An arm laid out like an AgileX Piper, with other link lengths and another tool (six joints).
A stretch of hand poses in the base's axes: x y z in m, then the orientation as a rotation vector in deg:
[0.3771, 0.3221, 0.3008, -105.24, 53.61, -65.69]
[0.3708, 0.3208, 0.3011, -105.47, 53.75, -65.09]
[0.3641, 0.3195, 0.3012, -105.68, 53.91, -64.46]
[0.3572, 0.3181, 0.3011, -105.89, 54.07, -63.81]
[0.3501, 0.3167, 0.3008, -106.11, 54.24, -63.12]
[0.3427, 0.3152, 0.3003, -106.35, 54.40, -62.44]
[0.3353, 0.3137, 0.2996, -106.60, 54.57, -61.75]
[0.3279, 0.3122, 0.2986, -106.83, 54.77, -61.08]
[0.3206, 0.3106, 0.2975, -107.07, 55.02, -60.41]
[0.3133, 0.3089, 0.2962, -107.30, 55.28, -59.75]
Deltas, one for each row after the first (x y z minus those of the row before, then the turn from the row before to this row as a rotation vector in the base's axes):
[-0.0063, -0.0013, 0.0003, 0.18, 0.45, 0.19]
[-0.0067, -0.0013, 0.0001, 0.22, 0.46, 0.18]
[-0.0069, -0.0014, -0.0001, 0.22, 0.47, 0.19]
[-0.0071, -0.0014, -0.0003, 0.24, 0.50, 0.20]
[-0.0074, -0.0015, -0.0005, 0.21, 0.50, 0.20]
[-0.0074, -0.0015, -0.0007, 0.21, 0.52, 0.20]
[-0.0074, -0.0015, -0.0010, 0.22, 0.51, 0.17]
[-0.0073, -0.0016, -0.0011, 0.21, 0.54, 0.13]
[-0.0073, -0.0017, -0.0013, 0.21, 0.53, 0.12]

